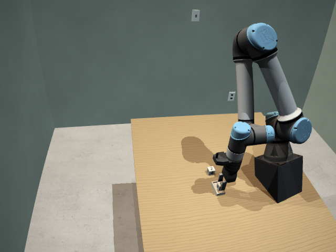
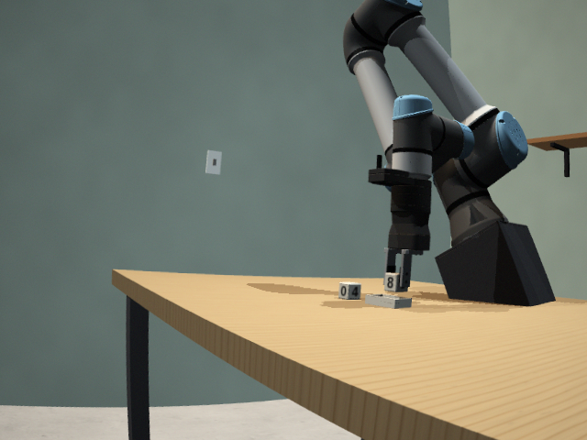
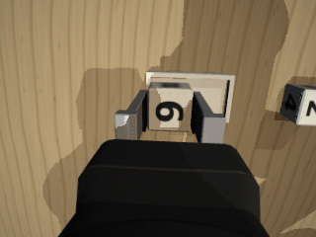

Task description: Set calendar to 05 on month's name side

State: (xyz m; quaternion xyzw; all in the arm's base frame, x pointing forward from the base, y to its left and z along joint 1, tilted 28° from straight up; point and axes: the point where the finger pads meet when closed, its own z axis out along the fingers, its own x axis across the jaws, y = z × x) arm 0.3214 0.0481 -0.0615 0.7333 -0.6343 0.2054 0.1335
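Now: hand 5 cm above the small calendar tray and 2 cm to the left of it.
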